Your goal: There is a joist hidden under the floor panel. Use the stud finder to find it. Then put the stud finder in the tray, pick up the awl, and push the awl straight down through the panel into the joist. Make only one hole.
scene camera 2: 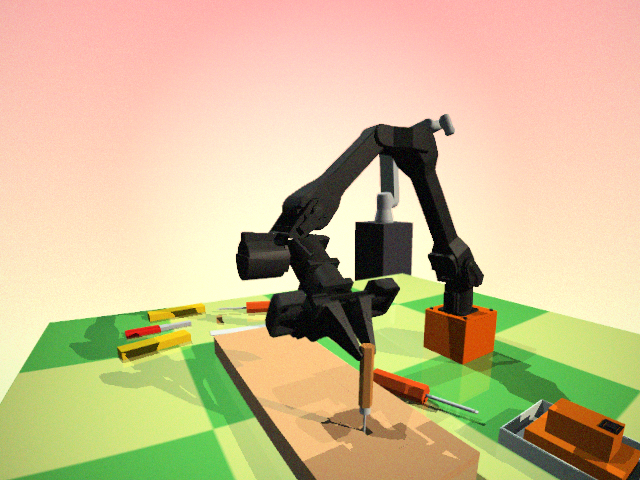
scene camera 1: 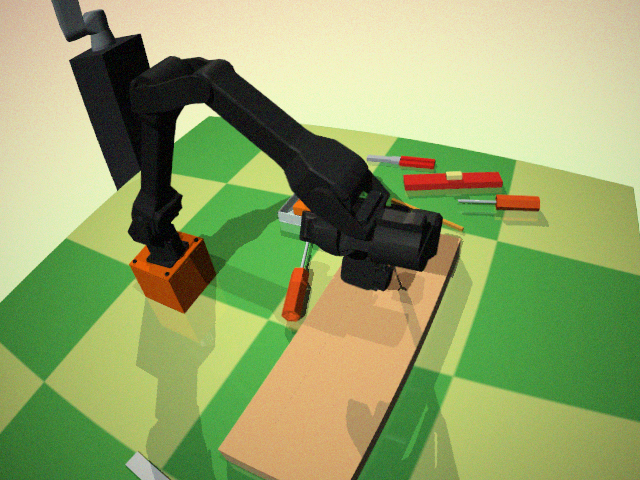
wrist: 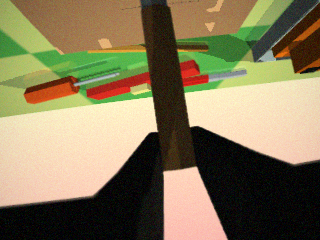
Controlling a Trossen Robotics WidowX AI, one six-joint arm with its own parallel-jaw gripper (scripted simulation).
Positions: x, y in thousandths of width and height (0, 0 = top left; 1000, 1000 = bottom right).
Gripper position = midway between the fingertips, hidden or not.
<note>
I see my gripper (scene camera 2: 574, 745), an awl (scene camera 2: 571, 834) and a red level (scene camera 1: 712, 374).
The red level is seen too in the wrist view (wrist: 439, 348). My gripper is seen too in scene camera 1 (scene camera 1: 615, 455) and in the wrist view (wrist: 545, 573). Scene camera 2 misses the red level: it is out of frame.
</note>
